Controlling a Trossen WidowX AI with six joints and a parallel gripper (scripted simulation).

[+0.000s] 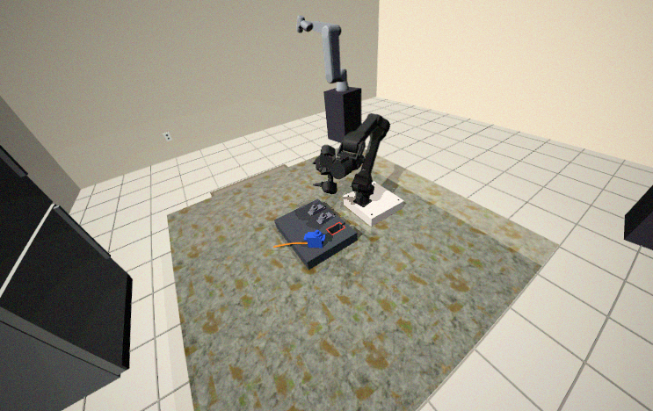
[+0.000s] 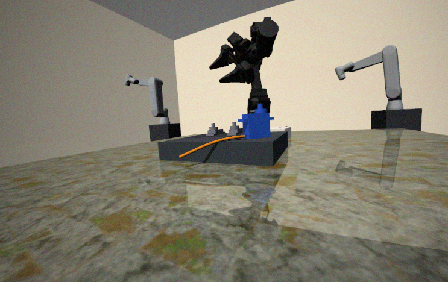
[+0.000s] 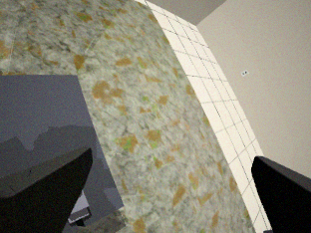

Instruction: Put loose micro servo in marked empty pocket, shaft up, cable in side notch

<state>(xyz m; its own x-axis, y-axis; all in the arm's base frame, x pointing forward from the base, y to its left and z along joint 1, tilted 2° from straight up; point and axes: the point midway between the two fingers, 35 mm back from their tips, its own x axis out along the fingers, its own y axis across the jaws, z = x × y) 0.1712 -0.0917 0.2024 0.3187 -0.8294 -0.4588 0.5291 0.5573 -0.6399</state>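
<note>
My gripper tip is 120 mm short of the deck, 50 mm to the right of it and 220 mm above it.
</note>
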